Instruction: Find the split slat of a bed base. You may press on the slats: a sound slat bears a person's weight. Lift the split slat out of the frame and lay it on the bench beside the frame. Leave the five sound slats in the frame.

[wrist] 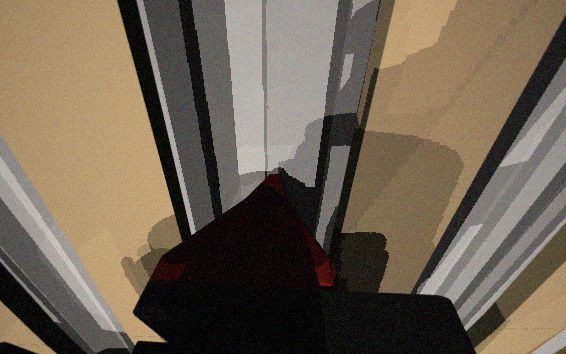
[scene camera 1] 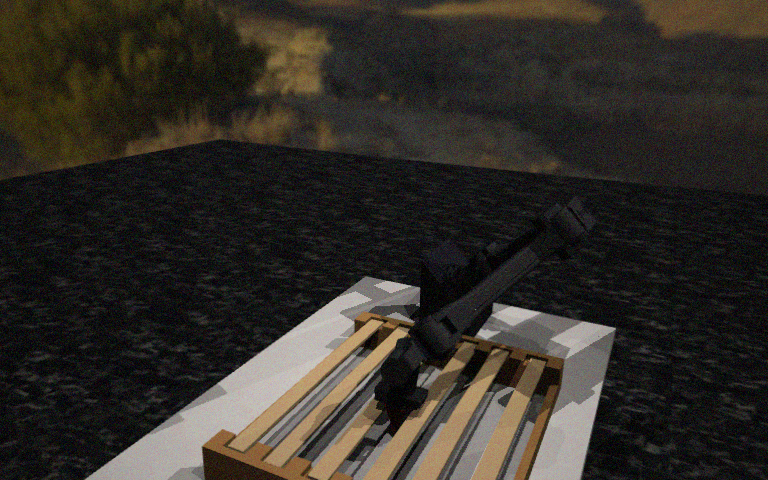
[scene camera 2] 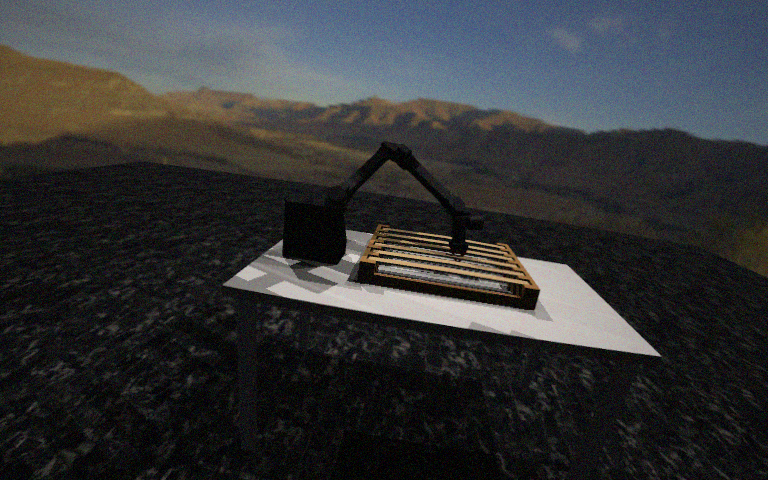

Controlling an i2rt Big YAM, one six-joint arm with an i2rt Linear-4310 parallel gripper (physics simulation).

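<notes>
My gripper is shut and empty, with dark red fingers. Its tips are at the gap between the third slat and the fourth slat, counted from the left in scene camera 1; how deep they reach is unclear. In scene camera 2 the fingertips are hidden behind nearer slats. The wrist view shows a tan slat left of the fingers and another slat on the right, in shadow. All six slats lie in the wooden frame. No split is visible.
The white bench extends around the frame. The dark arm base stands at one end of the bench, beyond the frame in scene camera 1. The forearm crosses over that end of the frame.
</notes>
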